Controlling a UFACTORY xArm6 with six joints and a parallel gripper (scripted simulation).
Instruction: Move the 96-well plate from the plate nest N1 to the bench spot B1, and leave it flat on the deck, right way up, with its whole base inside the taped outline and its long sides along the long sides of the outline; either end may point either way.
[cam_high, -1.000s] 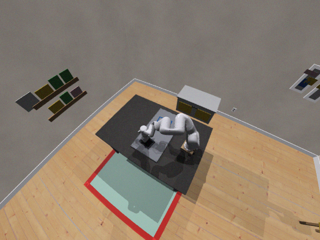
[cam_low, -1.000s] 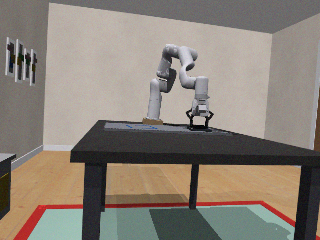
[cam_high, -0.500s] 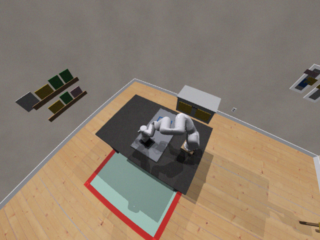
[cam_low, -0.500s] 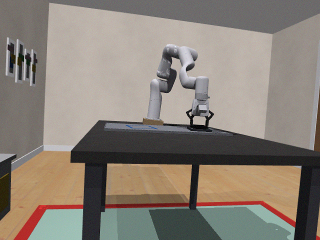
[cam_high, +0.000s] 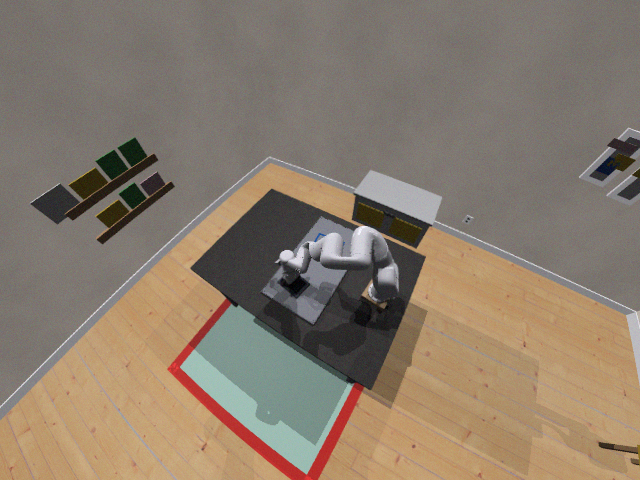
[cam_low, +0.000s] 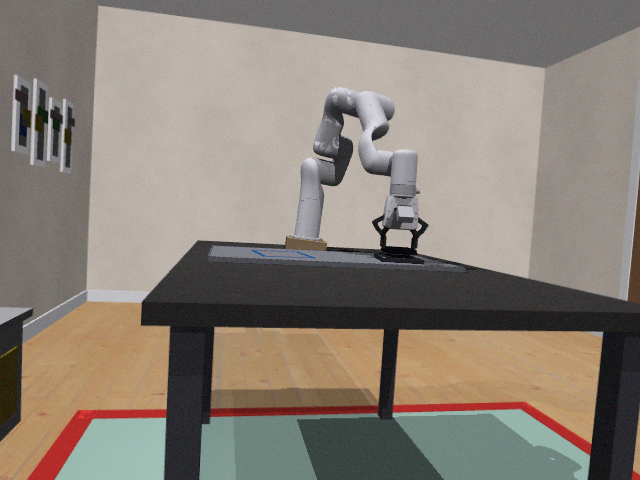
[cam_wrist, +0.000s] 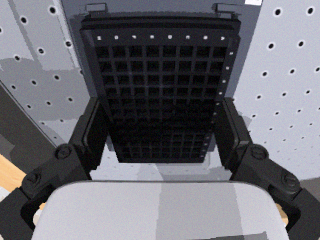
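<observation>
Now: hand 4 cm above the plate nest N1. Also, from my hand: black 96-well plate 1 cm below.
</observation>
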